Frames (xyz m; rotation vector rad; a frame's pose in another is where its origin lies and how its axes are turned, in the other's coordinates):
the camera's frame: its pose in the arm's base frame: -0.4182 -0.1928 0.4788 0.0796 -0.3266 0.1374
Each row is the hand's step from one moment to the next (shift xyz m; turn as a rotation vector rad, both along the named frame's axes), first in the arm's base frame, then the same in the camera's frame.
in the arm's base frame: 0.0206 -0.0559 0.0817 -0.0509 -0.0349 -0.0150
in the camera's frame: 0.0391 -0.0537 0.0763 -0.0569 -0.0278 0.0053
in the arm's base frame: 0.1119 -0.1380 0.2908 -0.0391 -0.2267 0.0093
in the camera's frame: 0.1827 -0.1366 0.2532 -0.0612 -0.2176 0.0437
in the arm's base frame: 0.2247 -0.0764 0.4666 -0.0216 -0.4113 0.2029
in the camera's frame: 0.3531 -0.0826 0.3776 -0.0043 -0.3917 0.2395
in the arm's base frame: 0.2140 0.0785 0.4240 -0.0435 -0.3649 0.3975
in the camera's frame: 0.3480 0.0696 0.3252 0.0440 -0.3318 0.4255
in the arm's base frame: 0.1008 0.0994 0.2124 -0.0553 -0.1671 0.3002
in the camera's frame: 0.1756 0.0951 0.1589 0.0254 -0.1402 0.3175
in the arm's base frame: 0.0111 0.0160 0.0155 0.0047 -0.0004 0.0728
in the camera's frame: 0.0174 0.0150 0.0095 0.0280 0.0030 0.0673
